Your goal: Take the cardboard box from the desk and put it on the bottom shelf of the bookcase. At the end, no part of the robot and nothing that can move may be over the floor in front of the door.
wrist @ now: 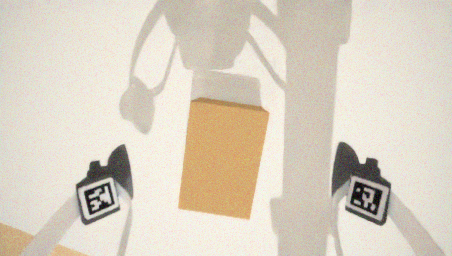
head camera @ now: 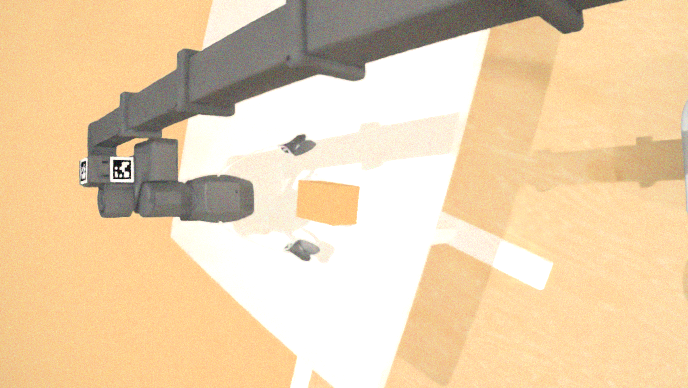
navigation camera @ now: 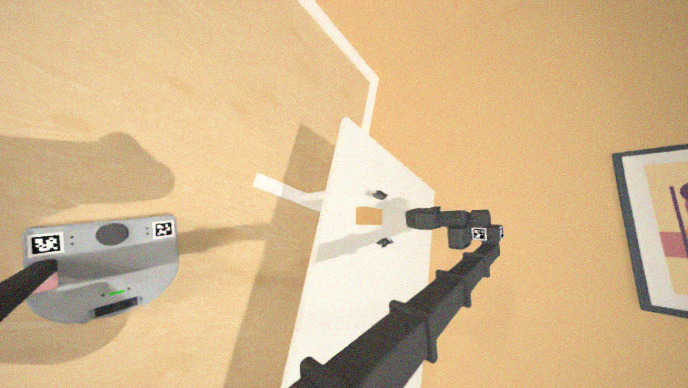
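Where they show: gripper, between the fingertips: (head camera: 314, 197) (navigation camera: 375, 218); robot's base, origin of its link: (navigation camera: 113, 233).
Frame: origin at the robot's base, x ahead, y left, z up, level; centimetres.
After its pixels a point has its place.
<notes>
The orange-brown cardboard box (head camera: 327, 202) @[x -1.3, y -60.6, z 77.0 cm] (navigation camera: 369, 216) @[x -1.1, y -60.3, z 77.0 cm] (wrist: 224, 160) lies on the white desk (head camera: 340, 300) @[x 15.0, y -63.8, z 72.0 cm] (navigation camera: 340, 320) @[x -32.1, y -47.7, z 72.0 cm] (wrist: 50, 100). My gripper (head camera: 300, 197) @[x -2.2, y -63.5, z 77.1 cm] (navigation camera: 382, 218) @[x -2.2, y -63.5, z 77.1 cm] (wrist: 231, 162) @[x -2.2, y -63.5, z 77.1 cm] is open and empty, above the desk top. In the wrist view the box shows between the two fingers, with a gap on each side and its upper part beyond the fingertips. In the head view the fingertips stand level with the box's left end. The bookcase and the door do not show in these views.
My extended arm (head camera: 240, 70) @[x -9.3, y -31.0, z 111.9 cm] (navigation camera: 415, 320) @[x -8.5, y -23.3, z 111.4 cm] reaches over the desk. My base (navigation camera: 150, 260) @[x -10.7, y -8.8, z 16.0 cm] stands on the wooden floor in front of it. A white desk leg (head camera: 522, 265) (navigation camera: 270, 185) stands out at the front. A white skirting board (navigation camera: 342, 40) @[x 132.7, y -134.6, z 6.4 cm] and a framed picture (navigation camera: 631, 225) @[x -11.7, y -123.5, z 139.3 cm] are at the wall.
</notes>
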